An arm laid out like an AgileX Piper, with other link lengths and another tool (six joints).
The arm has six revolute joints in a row. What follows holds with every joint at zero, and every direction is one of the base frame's. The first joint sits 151.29 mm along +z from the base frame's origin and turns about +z. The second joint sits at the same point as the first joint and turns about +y. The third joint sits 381.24 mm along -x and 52.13 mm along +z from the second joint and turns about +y. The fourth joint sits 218.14 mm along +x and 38.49 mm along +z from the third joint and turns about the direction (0.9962, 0, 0.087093). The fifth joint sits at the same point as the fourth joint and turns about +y. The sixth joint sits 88.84 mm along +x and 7.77 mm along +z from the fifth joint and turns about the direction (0.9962, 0, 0.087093). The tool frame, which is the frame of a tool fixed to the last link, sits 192.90 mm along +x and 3.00 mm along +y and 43.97 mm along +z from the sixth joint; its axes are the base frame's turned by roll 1.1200, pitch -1.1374 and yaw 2.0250 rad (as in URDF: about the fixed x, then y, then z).
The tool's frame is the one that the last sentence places.
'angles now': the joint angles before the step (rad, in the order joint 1, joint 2, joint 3, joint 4, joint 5, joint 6). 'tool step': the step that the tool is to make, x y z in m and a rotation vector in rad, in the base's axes. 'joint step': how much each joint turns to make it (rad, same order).
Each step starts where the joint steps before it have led.
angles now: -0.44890, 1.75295, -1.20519, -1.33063, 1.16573, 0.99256
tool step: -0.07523, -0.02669, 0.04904, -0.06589, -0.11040, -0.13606
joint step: -0.14864, -0.09906, -0.01996, -0.00951, -0.01255, 0.00731
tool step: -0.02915, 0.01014, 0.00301, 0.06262, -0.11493, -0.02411
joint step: -0.05903, -0.08684, -0.00291, 0.12745, -0.05525, -0.05710
